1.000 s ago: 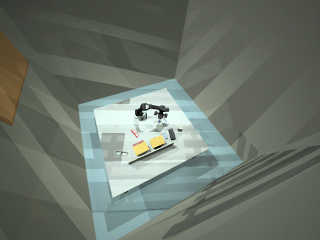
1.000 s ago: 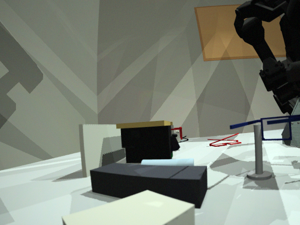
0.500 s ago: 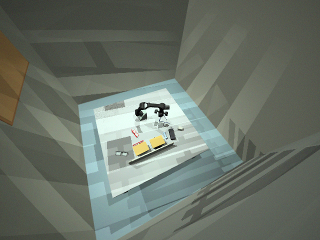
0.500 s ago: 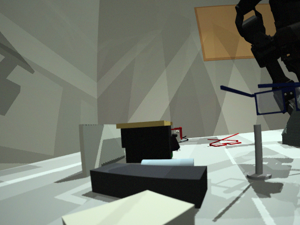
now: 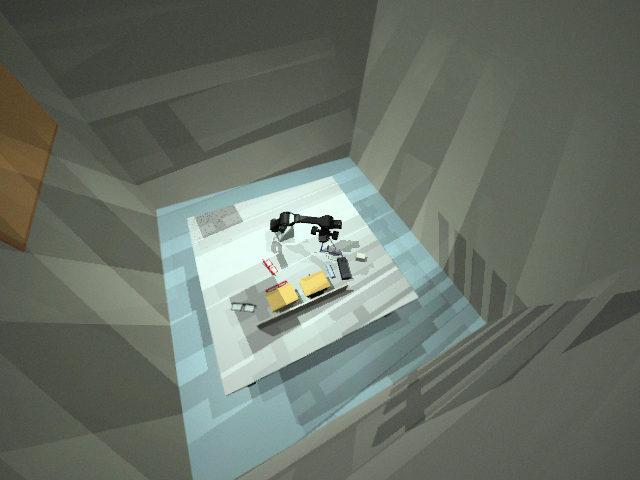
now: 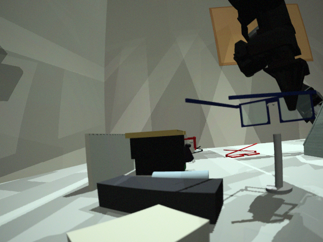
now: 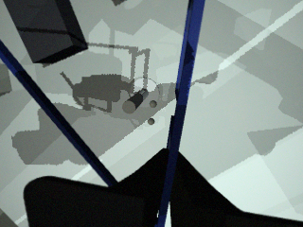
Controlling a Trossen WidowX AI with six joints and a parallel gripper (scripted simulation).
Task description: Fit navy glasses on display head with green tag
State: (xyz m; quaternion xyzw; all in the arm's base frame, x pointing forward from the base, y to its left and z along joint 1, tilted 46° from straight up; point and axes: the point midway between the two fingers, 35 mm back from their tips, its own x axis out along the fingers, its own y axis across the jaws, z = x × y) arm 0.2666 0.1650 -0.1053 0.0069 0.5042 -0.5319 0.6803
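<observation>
Right now the grey stand post is 4 cm ahead of my gripper tip, 1 cm to the left of it and 10 cm below it. Also, from my gripper tip: light blue cylinder: 19 cm ahead, 6 cm to the right, 10 cm below; dark block: 22 cm ahead, 3 cm to the left, 10 cm below; cream box: 22 cm ahead, 18 cm to the left, 9 cm below.
</observation>
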